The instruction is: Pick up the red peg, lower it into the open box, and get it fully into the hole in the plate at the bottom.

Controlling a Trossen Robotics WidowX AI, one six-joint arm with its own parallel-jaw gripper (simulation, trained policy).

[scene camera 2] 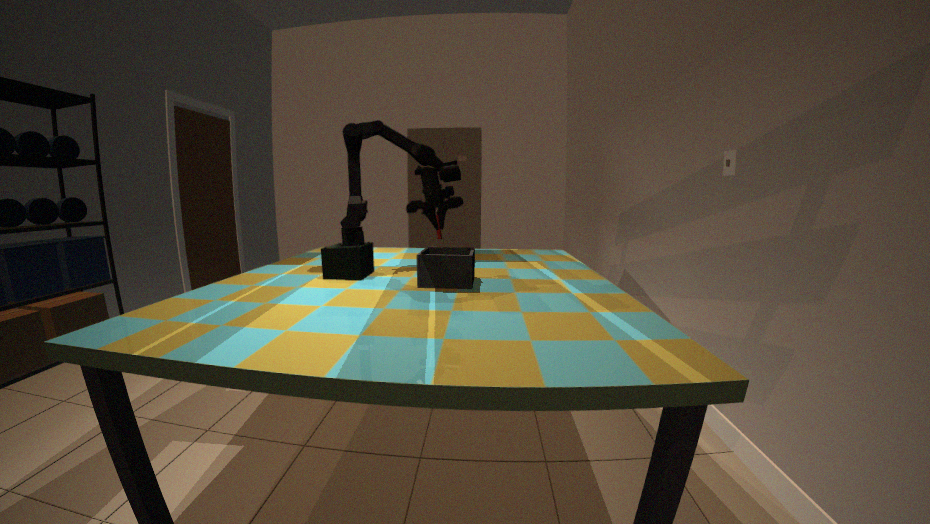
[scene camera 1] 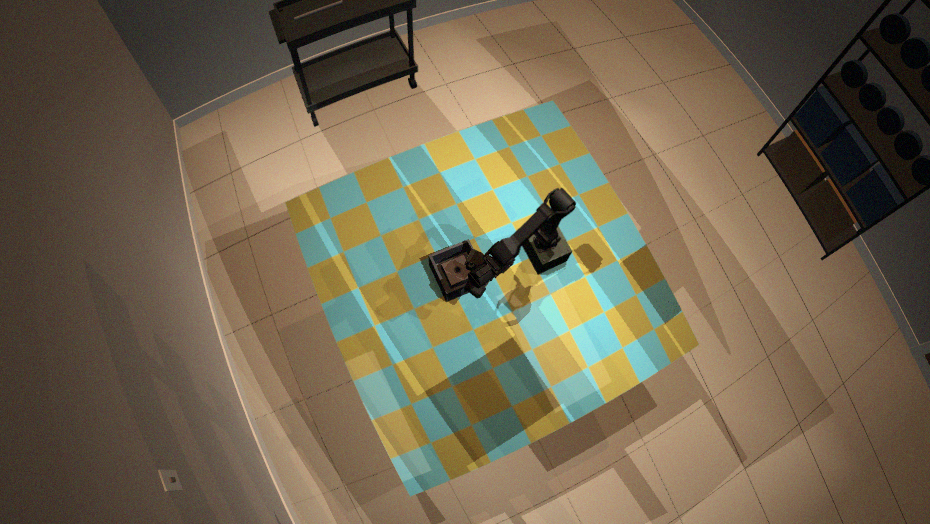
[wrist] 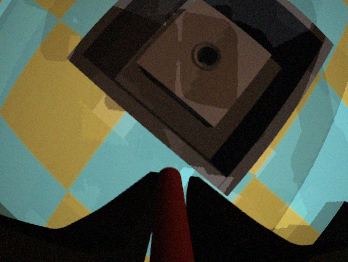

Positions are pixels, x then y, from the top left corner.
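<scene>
There is a dark box here, and I can see it in the wrist view (108, 55). The box is visible to me in scene camera 1 (436, 259) too, and scene camera 2 (437, 267) also shows the box.
</scene>
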